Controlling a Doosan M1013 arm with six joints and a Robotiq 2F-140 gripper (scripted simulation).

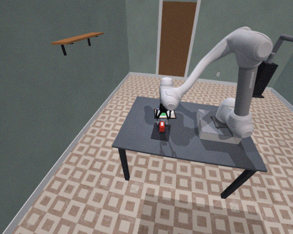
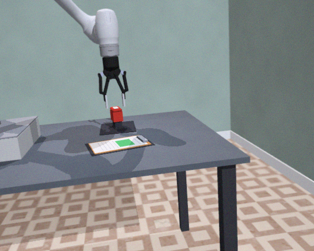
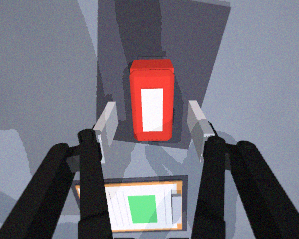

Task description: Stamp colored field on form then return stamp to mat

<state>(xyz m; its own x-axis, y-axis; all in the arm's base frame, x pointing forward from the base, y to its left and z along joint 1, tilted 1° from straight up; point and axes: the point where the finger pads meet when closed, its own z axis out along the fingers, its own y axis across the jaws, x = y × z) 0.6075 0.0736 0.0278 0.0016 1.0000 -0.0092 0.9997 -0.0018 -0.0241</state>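
Right now my hand is 29 cm to the left of the form, 13 cm above it and 4 cm past it. Also, from my hand: dark mat (13 cm below).
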